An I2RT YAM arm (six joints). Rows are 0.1 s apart.
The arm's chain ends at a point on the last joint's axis. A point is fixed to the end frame.
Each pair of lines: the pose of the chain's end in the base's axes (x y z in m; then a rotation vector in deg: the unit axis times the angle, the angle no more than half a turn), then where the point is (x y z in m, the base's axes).
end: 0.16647 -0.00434 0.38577 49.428 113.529 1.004
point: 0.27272 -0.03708 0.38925
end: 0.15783 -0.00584 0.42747 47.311 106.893 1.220
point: 0.26265 -0.03903 0.44435
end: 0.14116 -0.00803 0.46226 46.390 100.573 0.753
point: 0.24279 -0.04309 0.49082
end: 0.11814 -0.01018 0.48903 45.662 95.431 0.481
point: 0.21626 -0.04645 0.52684
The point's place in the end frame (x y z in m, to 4 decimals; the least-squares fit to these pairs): -0.0543 0.0364 0.0900
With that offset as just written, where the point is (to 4 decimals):
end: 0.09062 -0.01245 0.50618 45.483 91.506 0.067
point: 0.1854 -0.0501 0.5506
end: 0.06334 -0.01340 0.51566 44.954 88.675 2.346
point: 0.1558 -0.0504 0.5652
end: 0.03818 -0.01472 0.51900 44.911 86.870 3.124
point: 0.1290 -0.0520 0.5714
